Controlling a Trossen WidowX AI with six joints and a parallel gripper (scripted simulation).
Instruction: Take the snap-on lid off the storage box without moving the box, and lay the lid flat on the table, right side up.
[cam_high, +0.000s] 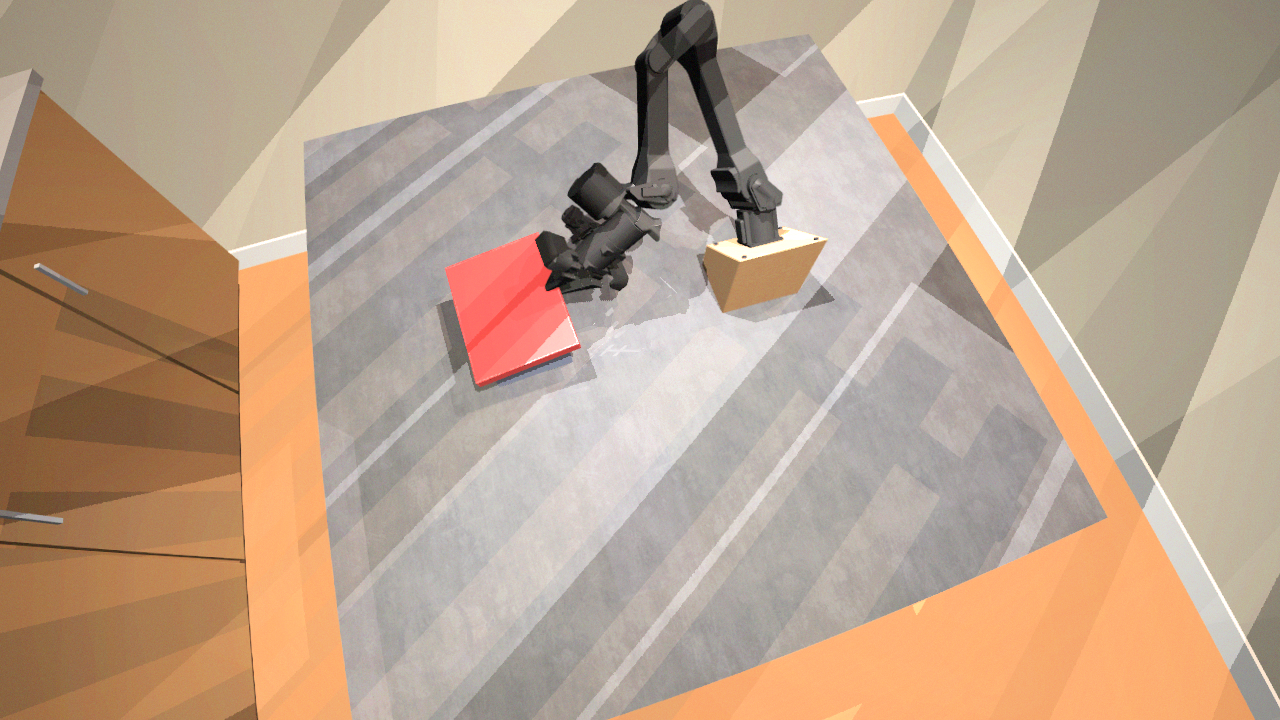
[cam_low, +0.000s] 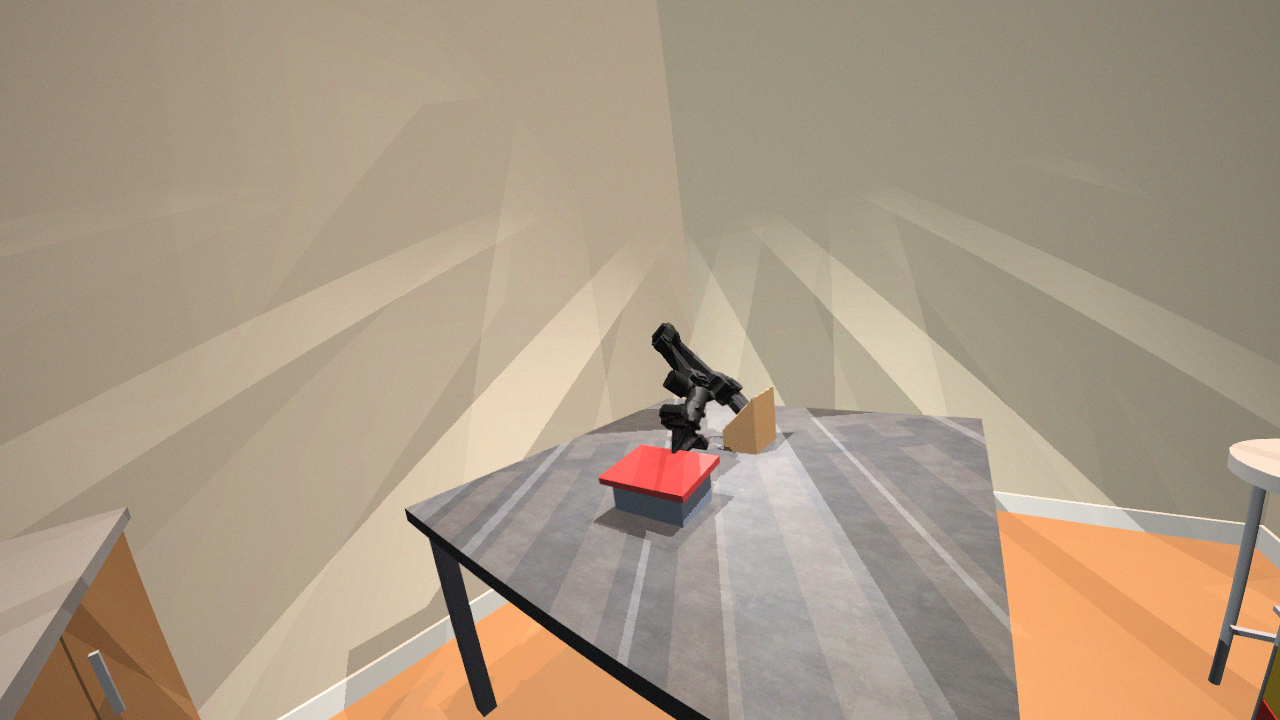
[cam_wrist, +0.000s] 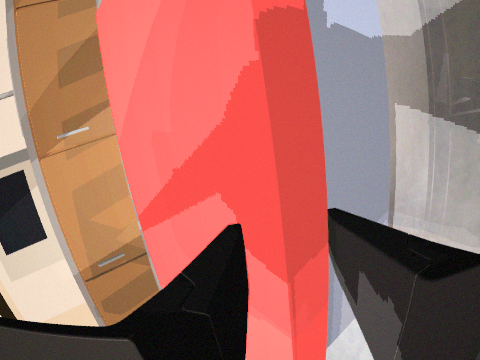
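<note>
My gripper tip is 80 mm short of the red lid and 10 mm to the right of it. From my gripper tip the other things lie so: storage box: 70 mm ahead, 50 mm below, 10 mm to the left.
</note>
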